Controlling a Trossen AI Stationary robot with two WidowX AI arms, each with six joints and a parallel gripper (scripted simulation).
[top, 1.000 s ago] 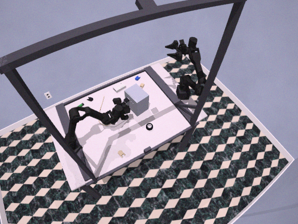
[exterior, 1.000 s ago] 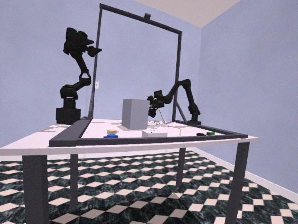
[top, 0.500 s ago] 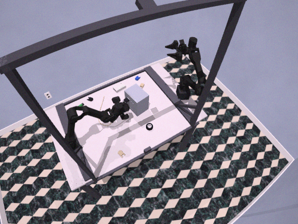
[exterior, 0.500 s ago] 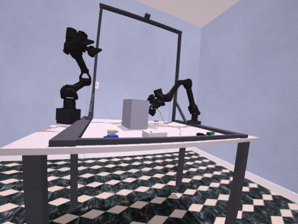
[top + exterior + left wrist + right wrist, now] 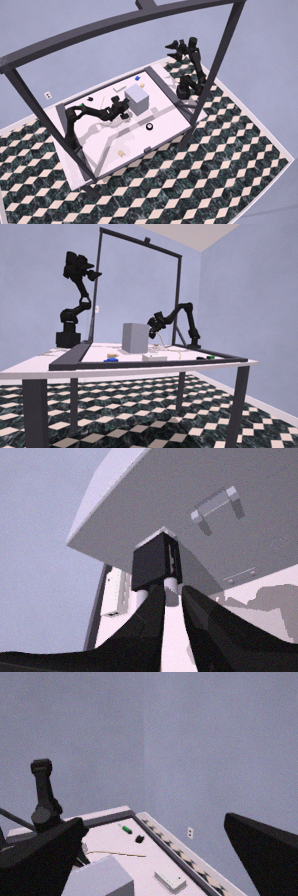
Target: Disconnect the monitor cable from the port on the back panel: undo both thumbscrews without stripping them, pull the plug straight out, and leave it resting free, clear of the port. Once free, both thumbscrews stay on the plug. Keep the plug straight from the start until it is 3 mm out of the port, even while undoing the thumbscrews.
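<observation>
Right now the grey box is 2 cm ahead of my left hand, 13 cm to the right of it and 5 cm below it.
</observation>
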